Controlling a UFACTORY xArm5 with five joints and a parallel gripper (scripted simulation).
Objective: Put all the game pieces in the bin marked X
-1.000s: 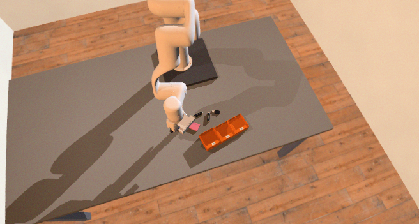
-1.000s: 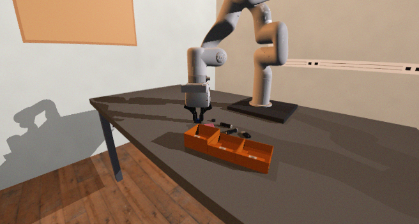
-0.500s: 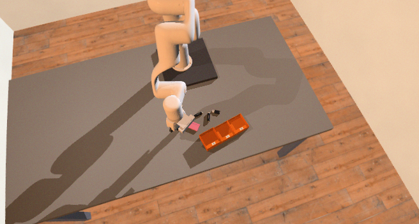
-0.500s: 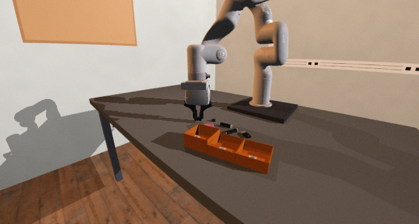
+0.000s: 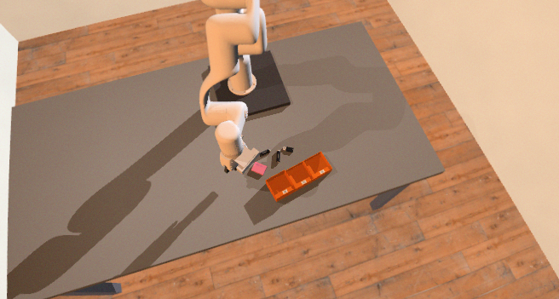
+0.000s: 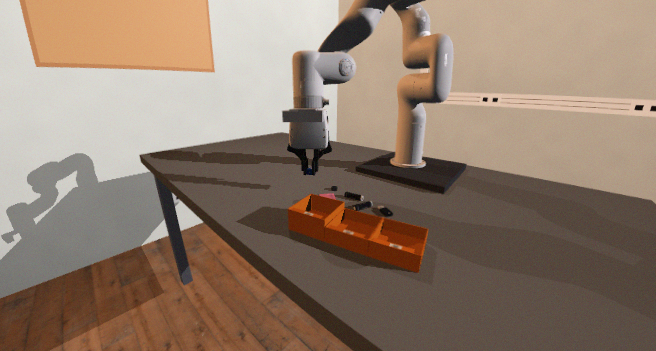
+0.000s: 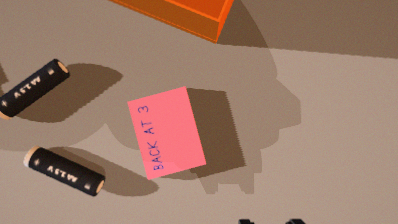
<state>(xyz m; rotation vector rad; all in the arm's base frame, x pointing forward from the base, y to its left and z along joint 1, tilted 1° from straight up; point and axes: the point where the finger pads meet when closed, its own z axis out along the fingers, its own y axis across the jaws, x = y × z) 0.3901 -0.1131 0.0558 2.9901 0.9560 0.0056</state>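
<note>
Right now my hand is 220 mm to the right of the three joined bins, 90 mm short of it and 50 mm above it. From my hand the other things lie so: small black round piece (70 mm below, 60 mm behind, 40 mm to the left); blue die (10 mm below); flat pink piece (80 mm to the left, 70 mm below, 10 mm ahead).
</note>
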